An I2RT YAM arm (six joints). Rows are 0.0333 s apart.
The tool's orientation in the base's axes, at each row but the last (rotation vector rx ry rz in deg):
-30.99 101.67 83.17
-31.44 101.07 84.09
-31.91 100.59 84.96
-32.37 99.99 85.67
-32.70 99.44 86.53
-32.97 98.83 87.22
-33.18 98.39 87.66
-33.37 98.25 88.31
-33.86 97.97 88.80
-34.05 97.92 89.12
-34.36 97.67 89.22
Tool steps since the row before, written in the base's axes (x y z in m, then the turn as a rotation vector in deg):
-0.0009 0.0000 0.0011 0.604 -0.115 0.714
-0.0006 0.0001 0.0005 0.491 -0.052 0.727
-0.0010 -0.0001 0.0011 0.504 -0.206 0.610
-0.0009 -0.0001 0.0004 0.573 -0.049 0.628
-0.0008 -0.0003 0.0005 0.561 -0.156 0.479
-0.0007 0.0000 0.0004 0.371 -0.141 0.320
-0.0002 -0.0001 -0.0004 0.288 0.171 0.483
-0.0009 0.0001 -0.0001 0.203 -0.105 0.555
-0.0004 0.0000 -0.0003 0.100 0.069 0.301
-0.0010 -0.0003 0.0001 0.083 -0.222 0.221
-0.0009 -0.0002 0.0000 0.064 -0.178 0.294
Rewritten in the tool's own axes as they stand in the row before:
-0.0003 0.0014 -0.0003 -0.942 -0.022 0.025
0.0000 0.0008 -0.0001 -0.873 0.085 0.053
-0.0002 0.0014 -0.0004 -0.812 -0.034 -0.087
0.0002 0.0009 -0.0003 -0.847 -0.040 0.081
0.0001 0.0009 -0.0005 -0.739 -0.147 -0.022
0.0001 0.0008 -0.0002 -0.497 -0.103 -0.051
0.0004 -0.0001 -0.0001 -0.527 0.120 0.232
0.0006 0.0006 -0.0001 -0.569 0.182 -0.056
0.0005 0.0001 -0.0001 -0.285 0.127 0.090
0.0005 0.0008 -0.0005 -0.253 0.043 -0.198
0.0005 0.0007 -0.0004 -0.292 0.110 -0.158

